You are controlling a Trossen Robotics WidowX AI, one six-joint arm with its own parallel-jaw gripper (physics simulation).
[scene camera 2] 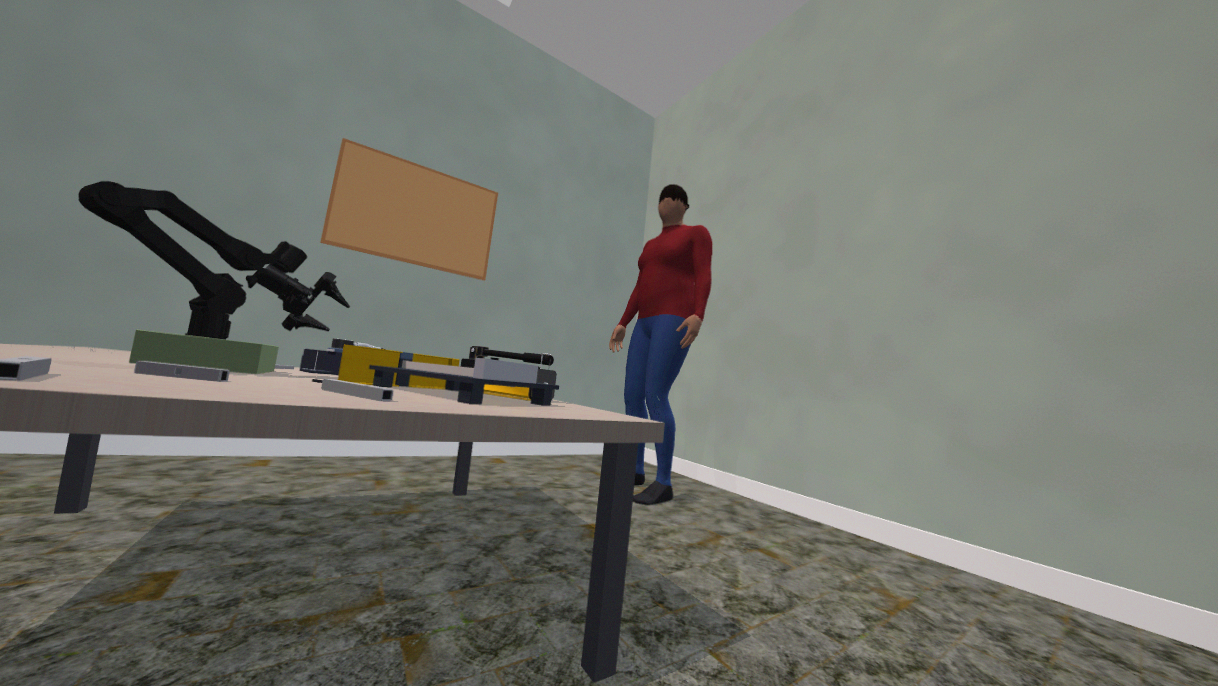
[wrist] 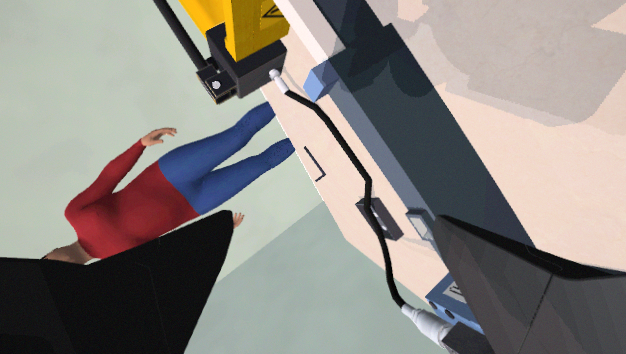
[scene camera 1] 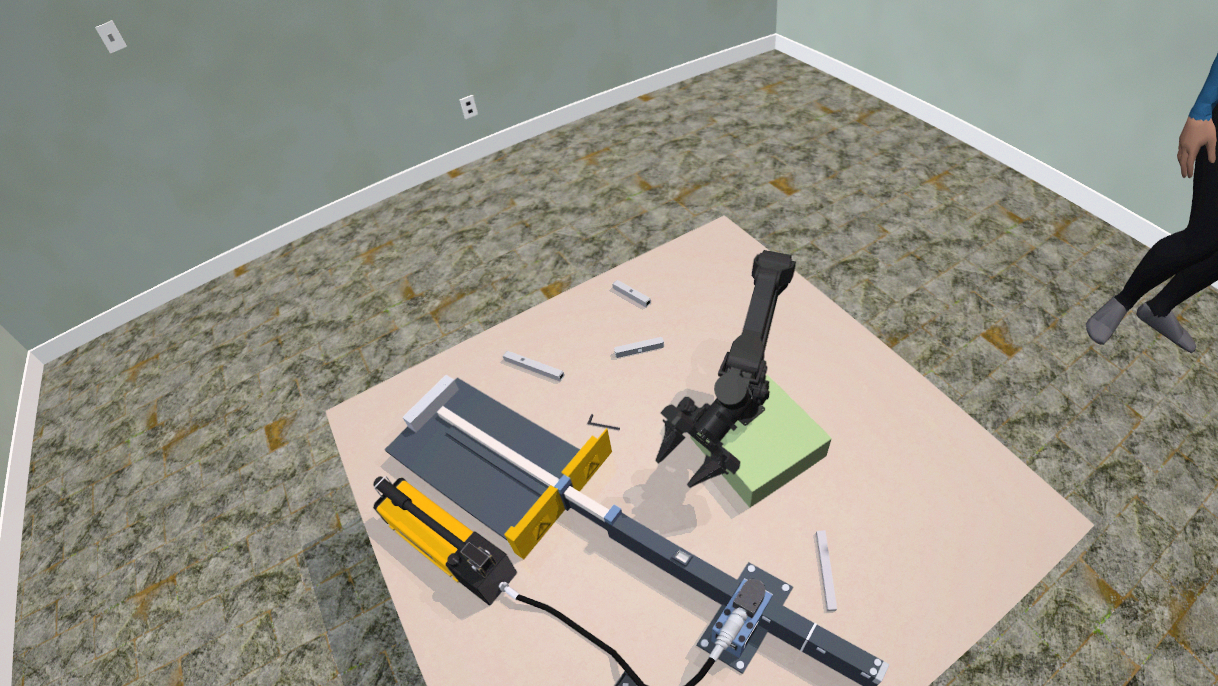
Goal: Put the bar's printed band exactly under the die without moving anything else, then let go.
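Where they show: gripper, between the fingertips: (scene camera 2: pixel 339 318) (wrist: pixel 334 222) (scene camera 1: pixel 672 474); arm's base, origin of its link: (scene camera 2: pixel 206 337).
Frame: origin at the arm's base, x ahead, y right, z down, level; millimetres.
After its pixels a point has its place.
A long pale bar (scene camera 1: pixel 502 449) @(x 464, y 278, z 2 mm) (wrist: pixel 312 30) @(x 380, y 27, z 4 mm) runs between yellow plates to a dark rail (scene camera 1: pixel 660 545) @(x 348, y -121, z -4 mm) (wrist: pixel 430 135) @(x 336, y -99, z 39 mm). A thin white line (scene camera 1: pixel 808 637) @(x 270, y -431, z -5 mm) crosses the dark length beyond the blue press head (scene camera 1: pixel 739 615) (wrist: pixel 450 292); I cannot tell whether it is the printed band. The die is hidden in or under this head. My gripper (scene camera 1: pixel 675 471) @(x 261, y -61, z -97 mm) (scene camera 2: pixel 338 317) @(x 261, y -61, z -97 mm) (wrist: pixel 334 222) @(x 261, y -61, z -97 mm) is open and empty, raised above the table beside the dark rail, on the green base block's side. In the wrist view its fingers stand wide apart at the lower left and right.
Yellow plates (scene camera 1: pixel 586 458) @(x 339, y 130, z -8 mm) flank the pale bar. A yellow pump (scene camera 1: pixel 434 528) @(x 677, y 169, z -58 mm) lies alongside, with a black hose (scene camera 1: pixel 579 632) @(x 565, y -135, z 63 mm) (wrist: pixel 345 142) @(x 556, y -128, z 68 mm) to the press head. Short silver tubes (scene camera 1: pixel 532 365) @(x 264, y 477, z 52 mm) (scene camera 1: pixel 638 347) @(x 30, y 339, z 52 mm) (scene camera 1: pixel 825 570) @(x 127, y -357, z 60 mm) and a hex key (scene camera 1: pixel 604 423) @(x 235, y 221, z 65 mm) lie on the table.
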